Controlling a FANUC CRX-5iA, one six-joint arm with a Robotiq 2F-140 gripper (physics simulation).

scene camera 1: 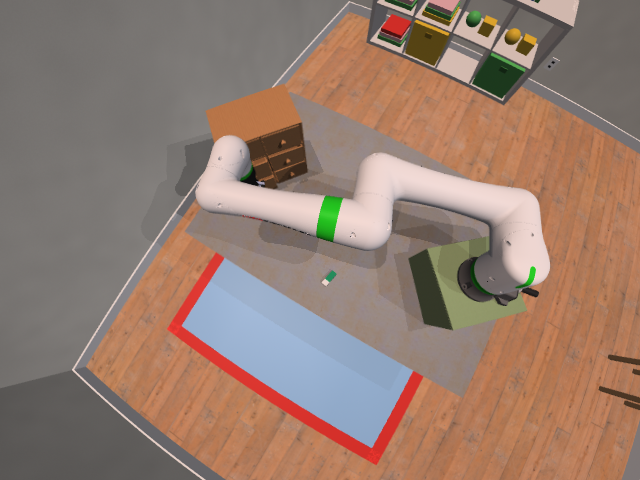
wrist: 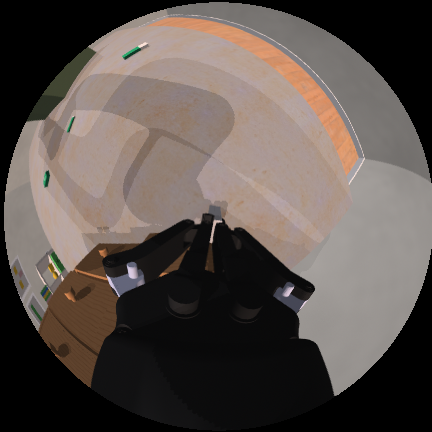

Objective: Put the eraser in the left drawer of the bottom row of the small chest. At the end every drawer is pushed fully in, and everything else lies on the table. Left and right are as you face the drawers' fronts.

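Seen in the pictures: gripper, fingertip midpoint: [wrist: 212,213]; arm's base at its link origin: [scene camera 1: 478,279].
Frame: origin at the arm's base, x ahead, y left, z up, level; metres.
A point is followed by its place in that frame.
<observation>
The green and white eraser [scene camera 1: 329,277] @(x 0.465, y 0.161, z -0.201 m) [wrist: 135,51] lies on the grey table [scene camera 1: 356,315] @(x 0.309, y 0.257, z -0.215 m) [wrist: 280,150] @(x 0.895, y 0.123, z -0.214 m), well away from the small brown chest [scene camera 1: 253,111] [wrist: 82,307]. The chest's right column of drawers shows round knobs and looks pushed in. Its left column is partly hidden by the arm in the scene view; lower left drawer parts seem to stand out, how far I cannot tell. My gripper [wrist: 212,213] @(x 0.884, y -0.024, z -0.212 m) is shut and empty, low in front of the chest's left side. Its fingertips are hidden in the scene view, and its body covers much of the chest in the wrist view.
Two small green things [wrist: 71,124] @(x 0.461, y -0.075, z -0.209 m) [wrist: 46,179] @(x 0.412, y -0.268, z -0.203 m) lie farther along the table in the wrist view. The arm stands on an olive block [scene camera 1: 439,289] @(x 0.115, y 0.080, z -0.007 m) and reaches across the table. A blue mat [scene camera 1: 289,351] with a red border lies beside the table; a shelf unit [scene camera 1: 560,14] stands beyond.
</observation>
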